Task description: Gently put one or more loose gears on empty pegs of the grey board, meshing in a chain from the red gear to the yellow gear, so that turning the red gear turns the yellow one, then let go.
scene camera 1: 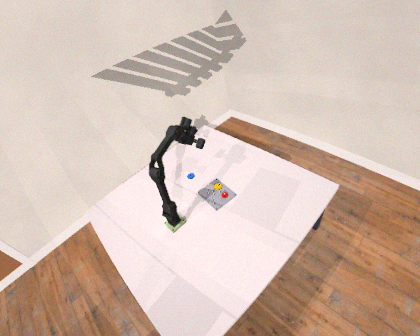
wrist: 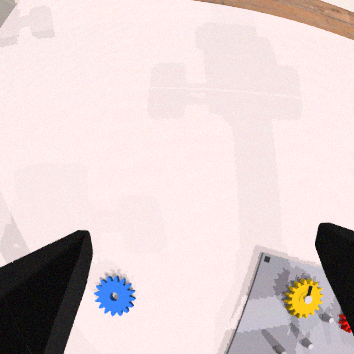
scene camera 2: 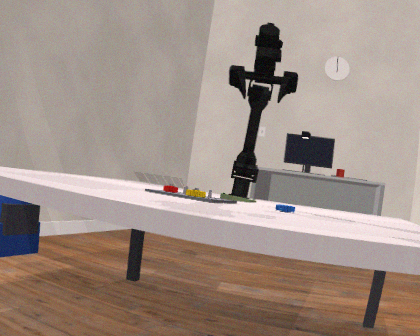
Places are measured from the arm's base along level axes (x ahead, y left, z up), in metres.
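Pixels of known places: gripper, fingertip midpoint: [wrist: 207, 240] [scene camera 2: 261, 99]; arm's base at its link origin: [scene camera 1: 174, 221] [scene camera 2: 238, 196].
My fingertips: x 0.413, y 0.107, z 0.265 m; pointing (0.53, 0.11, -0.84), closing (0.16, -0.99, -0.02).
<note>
Ahead of a thing's pixels: the offset from my fingertips to its top centre. Level surfaces: height alone.
A blue gear {dx -0.075, dy +0.091, dz -0.261 m} [scene camera 1: 191, 176] [scene camera 2: 285, 208] [wrist: 123, 296] lies flat on the table beside the grey board {dx -0.093, dy -0.178, dz -0.248 m} [scene camera 1: 217, 205] [scene camera 2: 222, 201] [wrist: 255, 305]. A yellow gear {dx -0.049, dy -0.154, dz -0.252 m} [scene camera 1: 218, 186] [scene camera 2: 195, 193] [wrist: 298, 299] sits on a peg of the board. A red gear {dx -0.078, dy -0.238, dz -0.253 m} [scene camera 1: 225, 195] [scene camera 2: 170, 189] [wrist: 345, 323] sits on the board near it; in the wrist view the right finger partly hides it. Several bare pegs stand on the board. My gripper [scene camera 2: 262, 100] [wrist: 207, 240] is open and empty, high above the table. In the wrist view the blue gear shows near the left finger.
The white table {dz -0.278 m} [scene camera 1: 250, 260] [scene camera 2: 100, 192] carries the arm's green base plate [scene camera 1: 175, 226] [scene camera 2: 238, 198]. Behind it in scene camera 2 stand a grey cabinet [scene camera 2: 378, 200] with a monitor [scene camera 2: 309, 151] and a red cup [scene camera 2: 340, 173]. A blue box [scene camera 2: 20, 245] shows at the left.
</note>
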